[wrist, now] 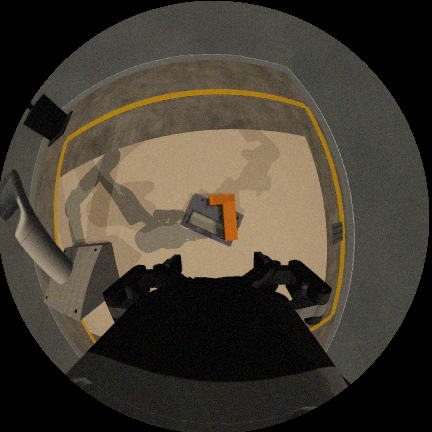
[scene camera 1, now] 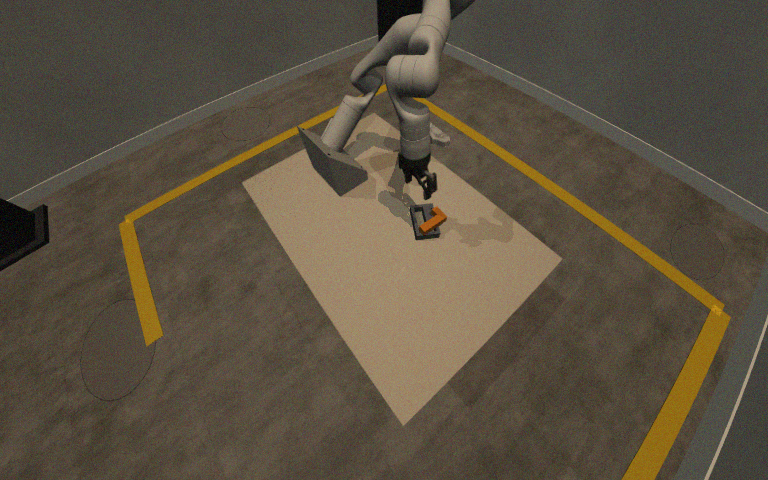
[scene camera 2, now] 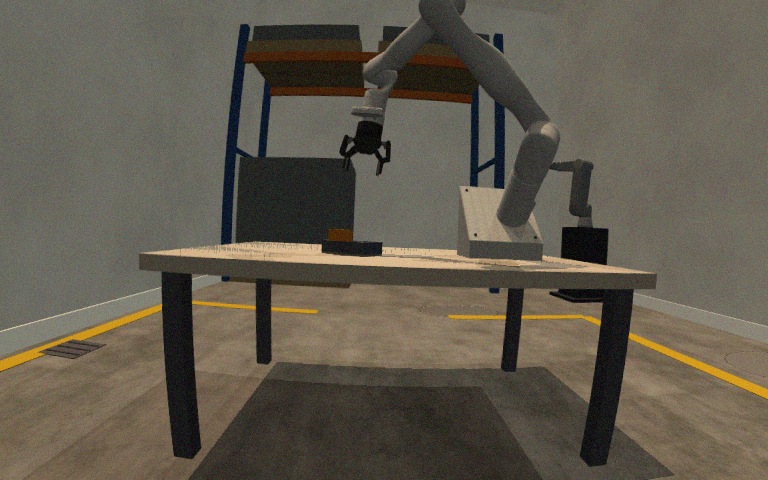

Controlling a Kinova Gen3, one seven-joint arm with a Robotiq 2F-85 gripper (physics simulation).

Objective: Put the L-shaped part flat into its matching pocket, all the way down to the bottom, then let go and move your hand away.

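Places are measured from the arm's base along level axes (x ahead, y left, z up), in millimetres.
Where they show: gripper, fingertip midpoint: [wrist: 216, 261] [scene camera 1: 417, 190] [scene camera 2: 361, 173]; arm's base at its link origin: [wrist: 63, 271] [scene camera 1: 331, 146] [scene camera 2: 510, 216].
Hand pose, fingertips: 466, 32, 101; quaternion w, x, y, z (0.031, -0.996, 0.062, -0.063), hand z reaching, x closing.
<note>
Each offset is from my fingertips to the top centre of the thing, as dx, dy, dz.
The orange L-shaped part @(+42, +52, -165) [scene camera 1: 433, 221] [scene camera 2: 340, 234] [wrist: 229, 220] lies on top of the dark grey pocket block @(+17, +51, -194) [scene camera 1: 427, 236] [scene camera 2: 362, 247] [wrist: 200, 204]. It is turned relative to the pocket and sits above the block's top face, not down in the pocket. In the wrist view its long leg crosses the right part of the block, and a light-floored stretch of the pocket shows to its left. The part covers the rest of the pocket. My gripper [scene camera 1: 428, 189] [scene camera 2: 362, 170] [wrist: 216, 261] is open and empty, well above the part and block, touching neither.
The block stands on the pale table top [scene camera 1: 362, 271] [scene camera 2: 396, 275] [wrist: 285, 175]. My arm's slanted grey base [scene camera 1: 334, 169] [scene camera 2: 498, 249] [wrist: 82, 280] stands on the same table, to the block's right in the second scene view. A shelf rack [scene camera 2: 231, 141] stands behind the table.
</note>
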